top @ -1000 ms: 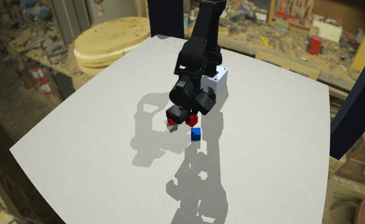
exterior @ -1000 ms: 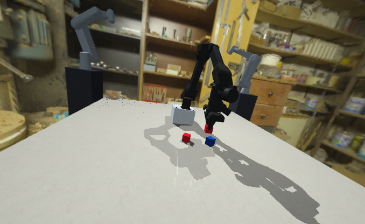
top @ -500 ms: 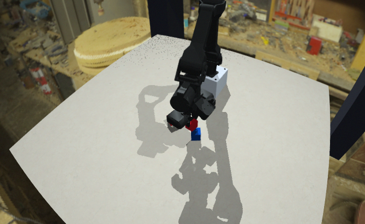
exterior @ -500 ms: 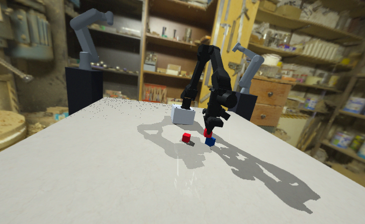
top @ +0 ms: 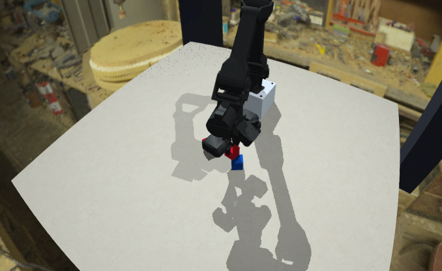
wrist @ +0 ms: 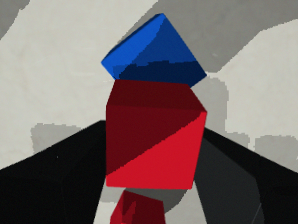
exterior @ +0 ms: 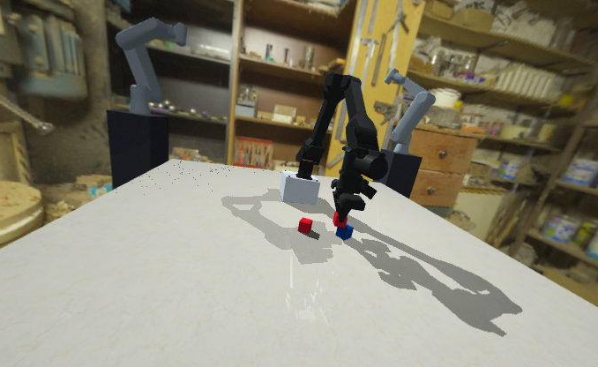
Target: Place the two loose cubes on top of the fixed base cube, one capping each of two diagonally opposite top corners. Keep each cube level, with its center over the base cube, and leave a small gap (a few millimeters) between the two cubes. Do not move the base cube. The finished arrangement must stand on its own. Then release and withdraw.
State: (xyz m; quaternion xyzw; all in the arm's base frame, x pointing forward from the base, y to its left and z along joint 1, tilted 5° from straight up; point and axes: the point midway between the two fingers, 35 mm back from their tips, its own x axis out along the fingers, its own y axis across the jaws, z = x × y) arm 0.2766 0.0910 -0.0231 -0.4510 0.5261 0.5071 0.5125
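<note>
The blue cube lies 20 mm to the left of my gripper tip and 40 mm below it.
</note>
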